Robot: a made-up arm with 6 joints. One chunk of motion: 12 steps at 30 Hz.
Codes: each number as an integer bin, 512 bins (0 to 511) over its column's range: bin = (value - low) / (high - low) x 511, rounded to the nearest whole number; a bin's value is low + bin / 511 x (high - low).
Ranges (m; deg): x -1.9..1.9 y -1.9..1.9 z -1.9..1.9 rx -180..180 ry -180..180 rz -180..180
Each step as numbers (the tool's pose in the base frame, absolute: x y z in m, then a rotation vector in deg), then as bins.
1 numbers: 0.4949 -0.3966 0.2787 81.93 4.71 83.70
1 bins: 322 202 293 372 262 374
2 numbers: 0.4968 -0.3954 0.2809 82.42 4.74 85.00
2 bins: 322 202 293 372 262 376
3 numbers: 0.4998 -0.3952 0.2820 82.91 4.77 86.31
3 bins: 323 202 293 373 262 378
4 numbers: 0.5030 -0.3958 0.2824 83.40 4.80 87.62
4 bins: 323 202 293 374 262 380
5 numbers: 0.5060 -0.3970 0.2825 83.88 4.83 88.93
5 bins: 324 202 293 375 262 382
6 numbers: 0.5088 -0.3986 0.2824 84.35 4.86 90.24
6 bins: 324 202 293 375 262 384
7 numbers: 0.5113 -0.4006 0.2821 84.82 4.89 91.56
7 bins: 324 202 293 376 262 385
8 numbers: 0.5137 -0.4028 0.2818 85.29 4.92 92.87
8 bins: 325 201 293 377 262 387
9 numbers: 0.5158 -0.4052 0.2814 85.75 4.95 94.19
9 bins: 325 201 293 377 263 389
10 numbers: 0.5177 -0.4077 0.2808 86.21 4.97 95.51
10 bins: 325 201 293 378 263 391
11 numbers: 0.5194 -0.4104 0.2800 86.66 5.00 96.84
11 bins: 325 200 293 379 263 393
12 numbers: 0.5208 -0.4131 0.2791 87.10 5.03 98.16
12 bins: 326 200 293 379 263 395
